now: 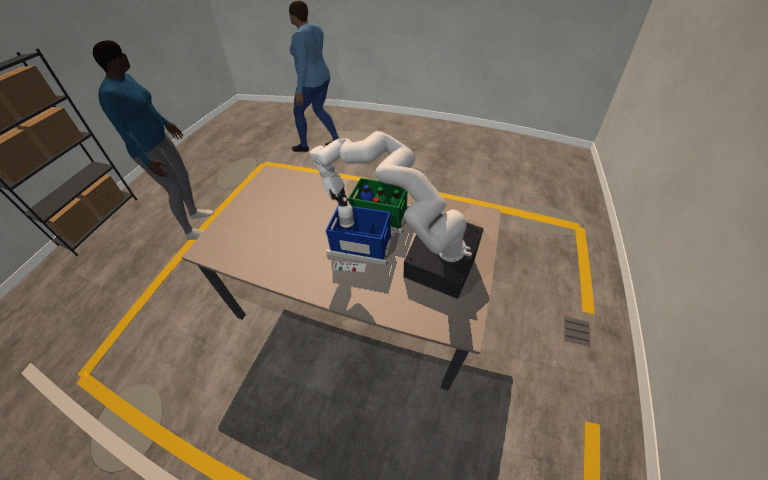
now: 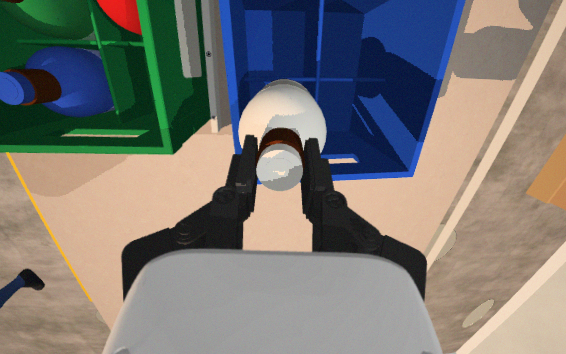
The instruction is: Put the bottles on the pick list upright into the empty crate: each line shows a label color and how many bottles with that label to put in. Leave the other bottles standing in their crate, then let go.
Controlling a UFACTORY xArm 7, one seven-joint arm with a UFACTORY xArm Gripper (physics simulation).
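Places are measured from the arm's base along level axes (x right, y ahead, z up), in metres.
Where they show: gripper, between the fingertips: [image 1: 344, 203] [image 2: 280, 152]; arm's base, origin of its link: [image 1: 451, 248].
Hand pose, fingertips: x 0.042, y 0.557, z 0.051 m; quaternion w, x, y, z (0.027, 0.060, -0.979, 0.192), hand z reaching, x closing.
Each offset is from my fingertips to the centre of the thing. Level surfaces: height alone.
My gripper [image 1: 342, 200] [image 2: 280, 152] is shut on the neck of a white bottle {dy -0.003, dx -0.006, dz -0.051 m} [image 1: 345, 216] [image 2: 282, 110], which is close to upright at the left end of the blue crate {dy -0.093, dx -0.040, dz -0.138 m} [image 1: 360, 245] [image 2: 416, 150]. The bottle's lower part is partly hidden, so whether it touches the crate floor cannot be told. The green crate {dy -0.094, dx +0.196, dz -0.138 m} [image 1: 396, 213] [image 2: 159, 100] stands behind the blue one and holds a blue bottle {dy -0.005, dx +0.227, dz -0.140 m} [image 1: 365, 193] [image 2: 75, 82], green bottles {dy -0.086, dx +0.235, dz -0.140 m} [image 1: 380, 195] [image 2: 55, 17] and a red-capped bottle {dy -0.101, dx +0.147, dz -0.140 m} [image 1: 376, 200] [image 2: 122, 12]. The pick list {dy -0.102, dx -0.193, dz -0.224 m} [image 1: 349, 266] lies in front of the blue crate; its writing is too small to read.
The crates stand on a table {dz -0.225 m} [image 1: 254, 237] [image 2: 200, 200]. The arm's black base block [image 1: 430, 271] is right of the blue crate. Two people [image 1: 133, 116] [image 1: 310, 62] stand beyond the table, and a shelf rack [image 1: 86, 134] is at the far left.
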